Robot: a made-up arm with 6 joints.
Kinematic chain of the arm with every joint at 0, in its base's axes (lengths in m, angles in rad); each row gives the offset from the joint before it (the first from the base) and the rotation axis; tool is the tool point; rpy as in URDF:
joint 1: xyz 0 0 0.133 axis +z
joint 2: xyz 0 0 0 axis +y
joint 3: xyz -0.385 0 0.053 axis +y
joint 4: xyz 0.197 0 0.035 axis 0.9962 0 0.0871
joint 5: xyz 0 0 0 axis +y
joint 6: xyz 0.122 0 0.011 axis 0.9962 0 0.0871
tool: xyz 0 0 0 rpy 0 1.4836 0
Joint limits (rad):
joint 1: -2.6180..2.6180
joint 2: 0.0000..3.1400
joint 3: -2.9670..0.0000
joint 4: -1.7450..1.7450
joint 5: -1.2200..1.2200
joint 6: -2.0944..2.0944
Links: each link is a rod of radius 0.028 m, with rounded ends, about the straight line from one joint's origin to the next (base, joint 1, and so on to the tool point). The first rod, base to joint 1, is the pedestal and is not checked.
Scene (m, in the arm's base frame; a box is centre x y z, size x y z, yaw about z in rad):
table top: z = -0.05
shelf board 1: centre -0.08 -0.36 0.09 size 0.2 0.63 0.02 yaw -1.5
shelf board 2: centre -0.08 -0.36 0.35 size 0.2 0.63 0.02 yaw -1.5
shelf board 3: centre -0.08 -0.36 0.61 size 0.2 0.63 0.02 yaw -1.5
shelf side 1: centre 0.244 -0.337 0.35 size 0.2 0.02 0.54 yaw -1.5
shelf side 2: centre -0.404 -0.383 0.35 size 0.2 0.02 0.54 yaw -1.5
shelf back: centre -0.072 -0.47 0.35 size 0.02 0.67 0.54 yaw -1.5
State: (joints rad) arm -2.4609 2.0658 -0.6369 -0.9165 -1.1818 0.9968
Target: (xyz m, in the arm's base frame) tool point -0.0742 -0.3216 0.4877
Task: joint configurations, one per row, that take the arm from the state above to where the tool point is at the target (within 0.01 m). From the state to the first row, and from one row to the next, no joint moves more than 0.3 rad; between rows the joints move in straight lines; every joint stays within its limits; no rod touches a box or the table.
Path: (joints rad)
1: -2.5394 1.9653 -0.4595 -0.6233 -1.0767 0.9968
2: -2.6180 1.8649 -0.2820 -0.3302 -0.9715 0.9968
3: -2.6014 1.6110 -0.3813 -0.4419 -1.0170 0.9968
4: -2.5849 1.3571 -0.4805 -0.5537 -1.0625 0.9968
5: -2.5683 1.1032 -0.5798 -0.6654 -1.1080 0.9968
6: -2.3194 1.3485 -0.8067 -0.7742 -1.1640 0.9968
7: -2.0705 1.5938 -1.0336 -0.8830 -1.2200 0.9968

